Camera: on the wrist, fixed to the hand. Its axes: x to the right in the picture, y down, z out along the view.
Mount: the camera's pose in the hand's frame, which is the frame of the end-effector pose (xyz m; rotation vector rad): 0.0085 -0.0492 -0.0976 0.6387 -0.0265 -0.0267
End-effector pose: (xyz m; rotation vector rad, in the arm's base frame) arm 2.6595 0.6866 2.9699 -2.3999 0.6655 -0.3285
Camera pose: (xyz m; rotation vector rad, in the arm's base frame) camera 2.6481 0.6668 3.0771 -1.7994 0.4303 -0.4425
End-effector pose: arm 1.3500 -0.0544 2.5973 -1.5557 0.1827 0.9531
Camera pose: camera 1.4303 -0.1252 2.6210 -0.9538 0.4036 0.7898
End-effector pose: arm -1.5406 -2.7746 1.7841 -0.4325 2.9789 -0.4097
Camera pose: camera -1.5493 -2.7982 1.8908 -0.3929 2.6081 -1.2796
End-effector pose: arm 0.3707 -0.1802 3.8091 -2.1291 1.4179 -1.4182
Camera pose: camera 0.3222 -0.1318 3.8947 -1.7410 0.7723 -1.5717
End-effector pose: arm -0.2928 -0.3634 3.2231 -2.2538 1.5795 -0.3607
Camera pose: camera -0.2880 -0.3707 3.3324 -1.7719 1.1937 -0.7213
